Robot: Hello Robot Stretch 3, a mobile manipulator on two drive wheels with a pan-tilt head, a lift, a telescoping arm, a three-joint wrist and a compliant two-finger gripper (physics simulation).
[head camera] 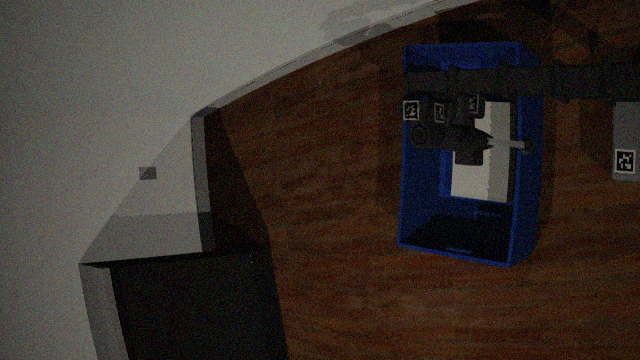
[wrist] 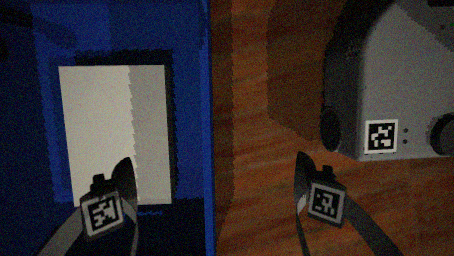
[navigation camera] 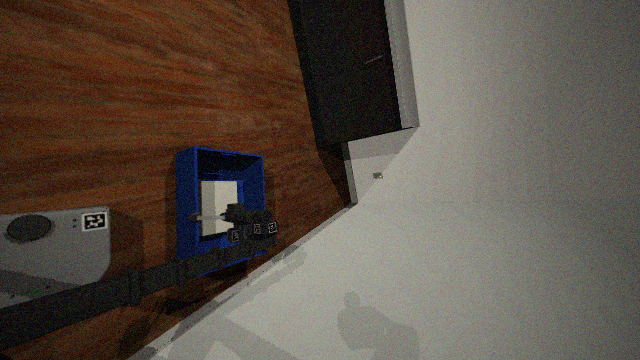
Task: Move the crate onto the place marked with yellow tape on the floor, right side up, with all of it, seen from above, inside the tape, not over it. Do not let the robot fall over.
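Frame: origin at the robot's base, x ahead, y left, z up, level; millimetres.
Seen in the pictures: gripper, between the fingertips: [navigation camera: 209, 215]; robot's base, origin of its link: [navigation camera: 30, 226].
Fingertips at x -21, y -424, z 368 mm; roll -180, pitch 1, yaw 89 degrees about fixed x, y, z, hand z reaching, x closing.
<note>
Offsets run from my fingertips to a thing's top centre.
The blue crate {dx +15, dy -209, dz -147 mm} [head camera: 411, 200] [navigation camera: 186, 195] [wrist: 206, 75] stands upright on the wooden floor, open side up. A pale box {dx +15, dy -209, dz -296 mm} [head camera: 470, 182] [navigation camera: 218, 192] [wrist: 100, 115] lies inside it. My gripper [head camera: 509, 145] [navigation camera: 210, 218] [wrist: 216, 173] is open over the crate's side wall that faces my base. In the wrist view, the left finger is over the crate's inside and the right finger over the floor outside, with the wall's rim running between them. Its exact height over the rim is hard to tell. The yellow tape does not show in these views.
My grey base [head camera: 625, 120] [navigation camera: 65, 255] [wrist: 400, 90] stands beside the crate, a strip of floor between them. My arm [head camera: 540, 80] [navigation camera: 100, 295] crosses above one end of the crate. A pale wall [head camera: 100, 60] [navigation camera: 500, 200] runs close behind that end. A dark cabinet [head camera: 190, 305] [navigation camera: 345, 75] stands farther along.
</note>
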